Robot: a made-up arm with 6 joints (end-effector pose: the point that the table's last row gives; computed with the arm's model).
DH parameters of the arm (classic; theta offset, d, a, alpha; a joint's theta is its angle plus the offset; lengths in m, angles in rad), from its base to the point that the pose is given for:
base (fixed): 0.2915 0 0.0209 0
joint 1: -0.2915 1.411 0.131 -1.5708
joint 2: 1.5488 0 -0.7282 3.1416
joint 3: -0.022 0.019 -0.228 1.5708
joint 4: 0 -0.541 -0.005 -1.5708
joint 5: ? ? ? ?
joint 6: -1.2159 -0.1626 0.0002 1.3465
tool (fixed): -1.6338 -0.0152 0 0
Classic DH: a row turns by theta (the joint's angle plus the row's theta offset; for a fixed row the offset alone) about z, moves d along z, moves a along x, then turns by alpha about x.
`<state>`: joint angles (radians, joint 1 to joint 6).
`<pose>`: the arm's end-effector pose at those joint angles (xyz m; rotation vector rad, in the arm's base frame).
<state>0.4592 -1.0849 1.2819 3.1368 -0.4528 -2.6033</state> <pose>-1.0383 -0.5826 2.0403 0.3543 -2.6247 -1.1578</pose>
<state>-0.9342 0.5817 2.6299 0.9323 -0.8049 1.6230</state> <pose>-0.0112 -0.0965 2.5561 -1.9461 1.0648 -2.1639</pose>
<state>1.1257 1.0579 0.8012 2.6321 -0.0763 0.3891</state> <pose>0.6933 1.3426 1.8101 2.2744 1.4684 -0.3303</pose>
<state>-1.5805 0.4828 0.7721 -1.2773 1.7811 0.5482</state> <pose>-0.1596 -0.8356 2.4828 0.7042 1.3223 2.3967</pose>
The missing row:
joint 5: 0 -0.028 -0.024 1.5708
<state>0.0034 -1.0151 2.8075 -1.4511 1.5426 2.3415</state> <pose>-0.7004 -0.1836 1.2517 2.1807 -1.9846 -0.8286</pose>
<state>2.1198 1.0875 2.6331 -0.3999 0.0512 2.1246</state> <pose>-0.2261 0.4482 2.4753 0.0977 -1.7644 -0.0252</pose>
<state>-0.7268 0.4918 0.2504 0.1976 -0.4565 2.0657</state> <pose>0.9042 -0.7915 2.0746 -2.0014 0.9651 0.7263</pose>
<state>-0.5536 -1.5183 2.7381 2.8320 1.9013 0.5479</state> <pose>-0.6021 0.4060 0.9761 0.6111 -1.2091 1.6405</pose>
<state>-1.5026 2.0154 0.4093 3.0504 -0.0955 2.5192</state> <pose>0.0458 -0.9631 0.3959 1.1637 0.9095 -1.6091</pose>
